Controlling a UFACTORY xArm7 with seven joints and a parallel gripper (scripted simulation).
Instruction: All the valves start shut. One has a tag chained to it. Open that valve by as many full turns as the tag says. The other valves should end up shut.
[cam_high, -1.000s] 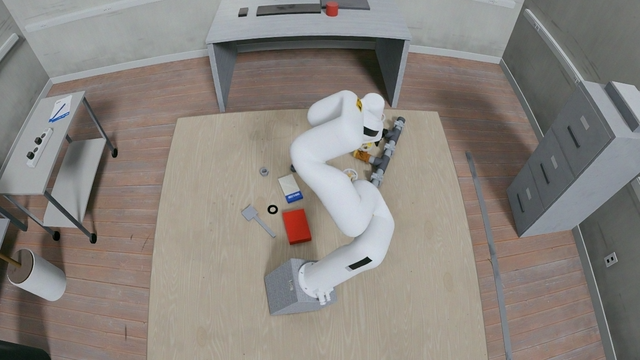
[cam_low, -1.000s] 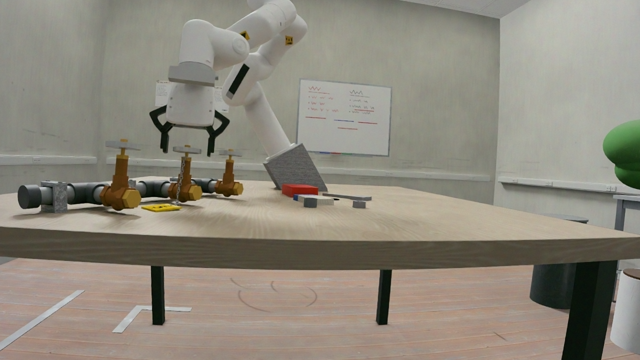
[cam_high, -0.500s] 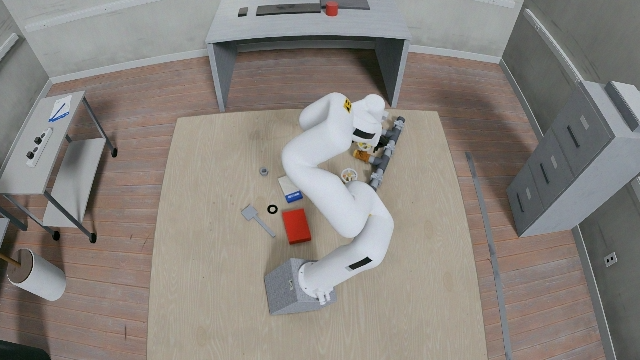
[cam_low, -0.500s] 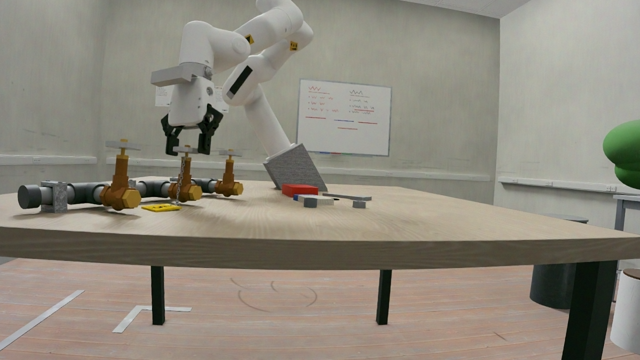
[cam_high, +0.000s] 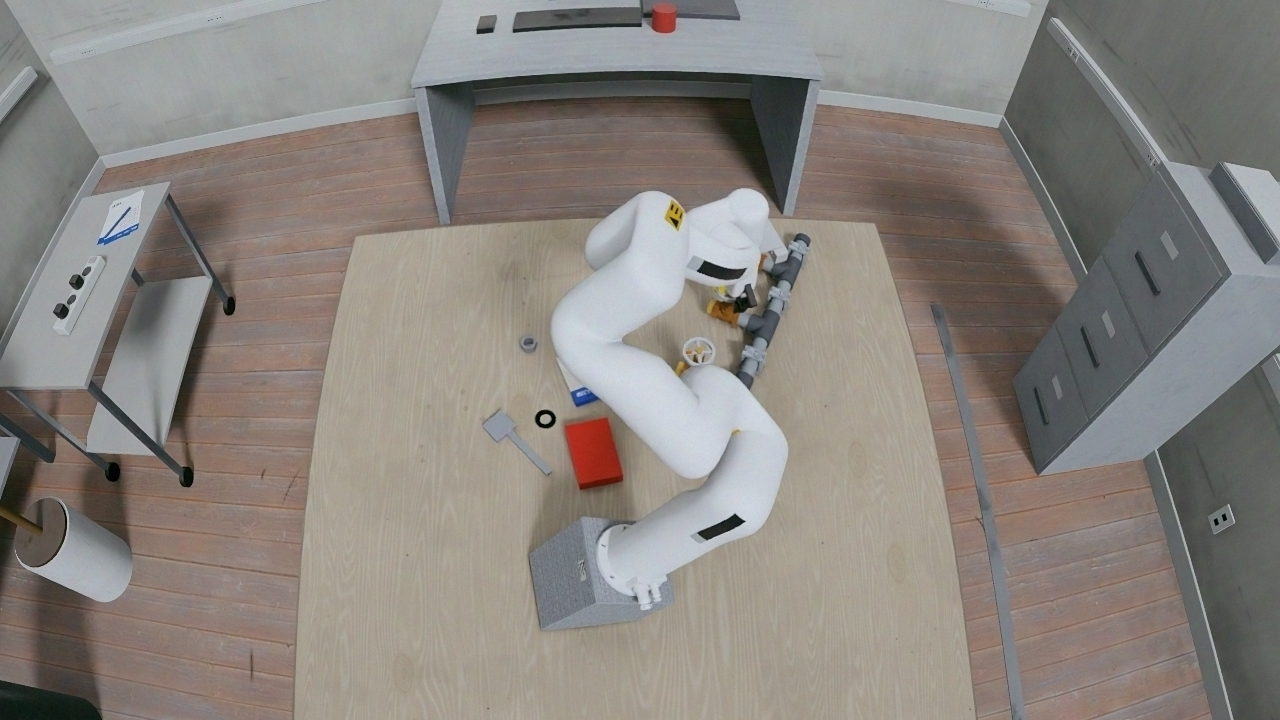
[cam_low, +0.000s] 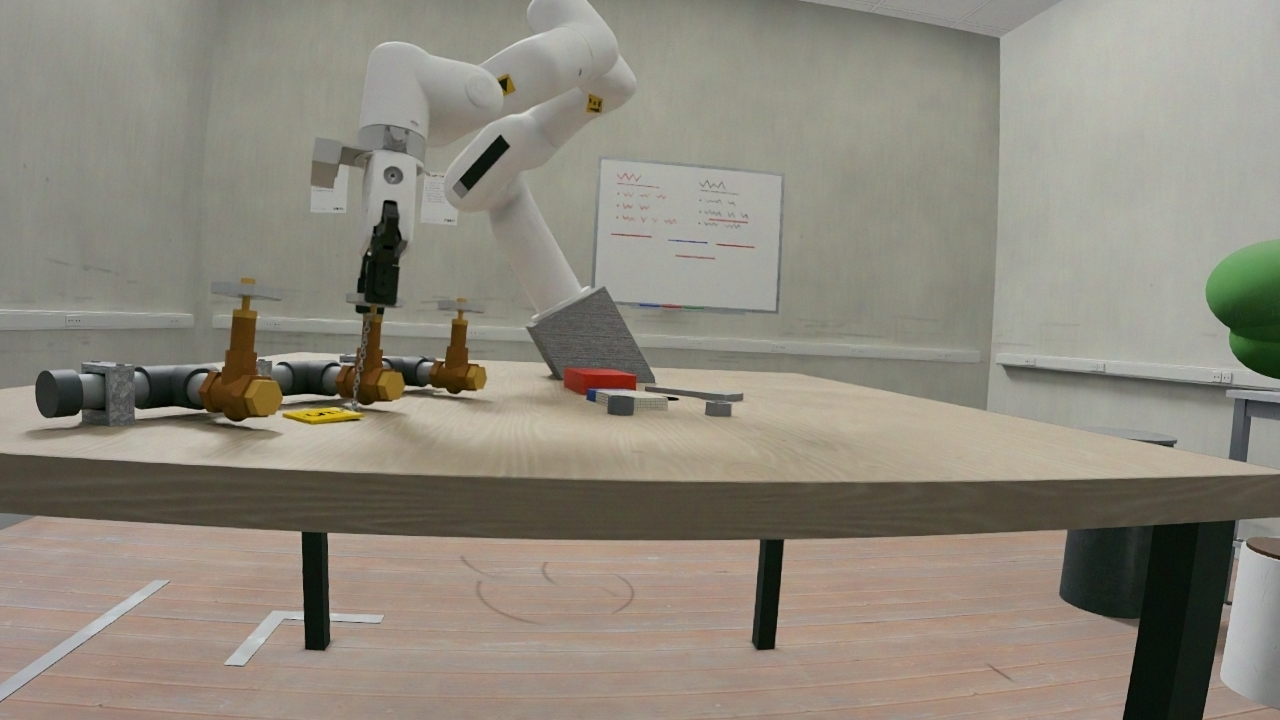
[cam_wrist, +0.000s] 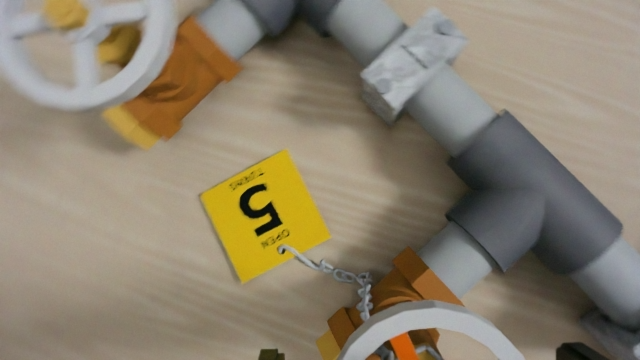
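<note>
Now: hand 110 mm above the yellow tag, 80 mm short of it and 30 mm to the left of it. Also, from my hand: blue-and-white box: 310 mm to the left, 110 mm below, 70 mm behind; red block: 320 mm to the left, 240 mm behind, 100 mm below; grey nut: 390 mm to the left, 110 mm below, 30 mm ahead.
</note>
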